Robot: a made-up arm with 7 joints.
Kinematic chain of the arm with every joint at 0, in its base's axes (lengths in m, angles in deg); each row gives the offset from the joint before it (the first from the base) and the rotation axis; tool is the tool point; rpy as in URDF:
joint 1: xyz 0 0 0.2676 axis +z
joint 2: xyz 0 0 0 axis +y
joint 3: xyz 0 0 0.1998 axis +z
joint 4: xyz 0.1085 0 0 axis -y
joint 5: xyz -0.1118 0 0.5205 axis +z
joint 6: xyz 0 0 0 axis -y
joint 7: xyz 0.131 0 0 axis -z
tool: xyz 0 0 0 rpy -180 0 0
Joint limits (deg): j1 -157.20..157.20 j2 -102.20..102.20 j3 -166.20..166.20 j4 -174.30..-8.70 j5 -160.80..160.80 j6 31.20..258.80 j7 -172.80..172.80
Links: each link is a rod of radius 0.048 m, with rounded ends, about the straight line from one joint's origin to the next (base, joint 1, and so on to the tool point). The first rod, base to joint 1, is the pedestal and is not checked.
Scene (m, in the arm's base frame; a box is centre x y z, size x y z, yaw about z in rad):
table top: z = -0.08
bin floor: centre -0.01 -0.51 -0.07 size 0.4 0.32 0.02 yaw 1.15
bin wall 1: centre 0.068 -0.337 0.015 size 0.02 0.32 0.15 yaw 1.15
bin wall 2: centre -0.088 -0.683 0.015 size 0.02 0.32 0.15 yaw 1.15
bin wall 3: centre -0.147 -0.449 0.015 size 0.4 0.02 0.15 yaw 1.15
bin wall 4: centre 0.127 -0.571 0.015 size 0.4 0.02 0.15 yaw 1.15
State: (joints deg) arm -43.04 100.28 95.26 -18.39 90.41 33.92 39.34
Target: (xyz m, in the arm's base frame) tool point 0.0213 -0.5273 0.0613
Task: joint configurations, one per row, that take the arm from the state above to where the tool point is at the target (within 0.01 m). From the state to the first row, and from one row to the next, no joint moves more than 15 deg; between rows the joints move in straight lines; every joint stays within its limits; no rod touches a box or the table.
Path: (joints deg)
1: -49.78 86.73 87.50 -31.49 85.66 33.65 39.34
2: -56.52 73.19 79.74 -44.60 80.92 33.38 39.34
3: -63.26 59.64 71.98 -57.70 76.17 33.10 39.34
4: -70.00 46.10 64.22 -70.81 71.42 32.83 39.34
5: -76.74 32.55 56.46 -83.91 66.68 32.56 39.34
6: -83.49 19.01 48.70 -97.01 61.93 32.29 39.34
7: -90.23 5.46 40.94 -110.12 57.19 32.02 39.34
8: -96.97 -8.08 33.18 -123.22 52.44 31.74 39.34
9: -103.71 -21.63 25.42 -136.33 47.69 31.47 39.34
10: -110.45 -35.18 17.66 -149.43 42.95 31.20 39.34
11: -112.52 -24.49 18.58 -146.44 44.40 31.20 39.34
12: -114.58 -13.80 19.51 -143.44 45.86 31.20 39.34
13: -116.65 -3.11 20.44 -140.45 47.32 31.20 39.34

